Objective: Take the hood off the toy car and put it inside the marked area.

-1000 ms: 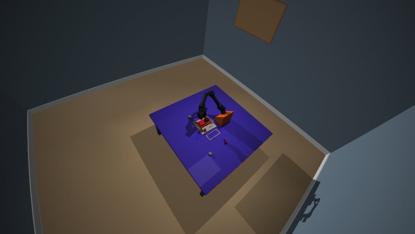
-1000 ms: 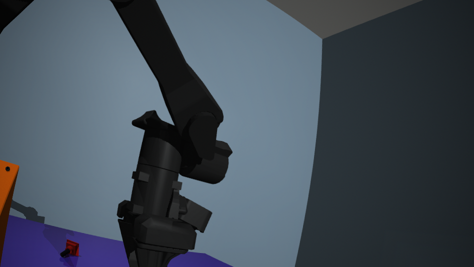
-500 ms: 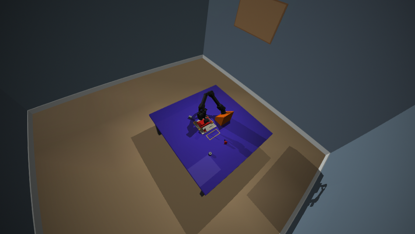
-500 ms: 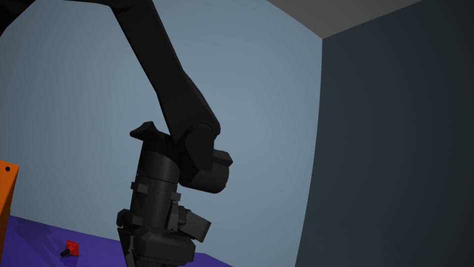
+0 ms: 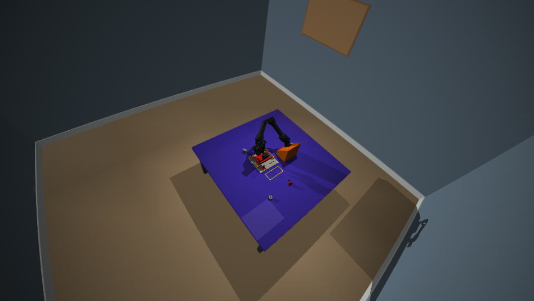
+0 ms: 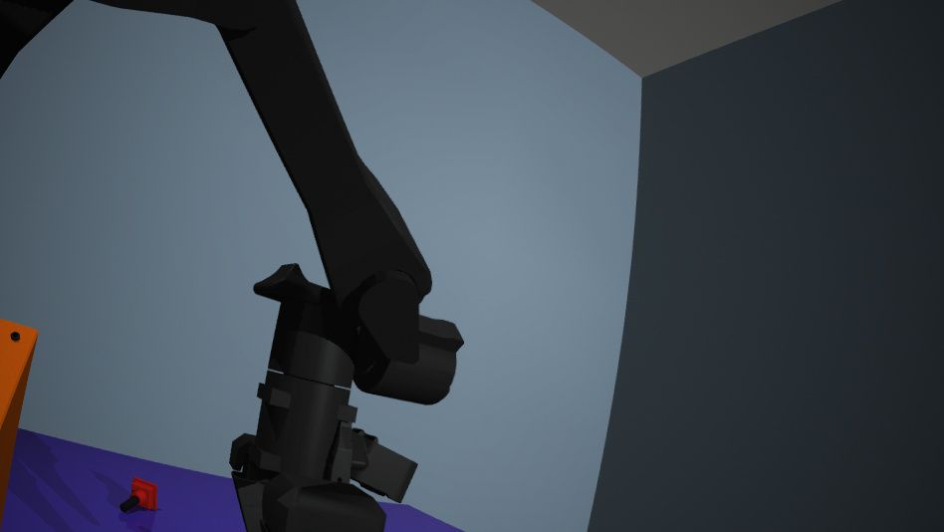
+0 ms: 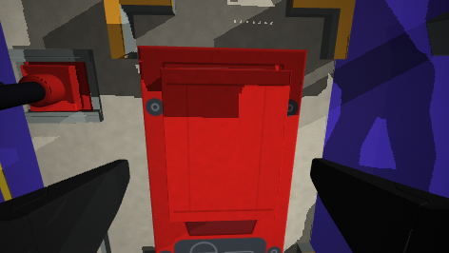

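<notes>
My gripper tip is now 3 cm above the red hood. From my gripper tip the other things lie so: wheel 22 cm ahead, 39 cm to the left, 6 cm below.
</notes>
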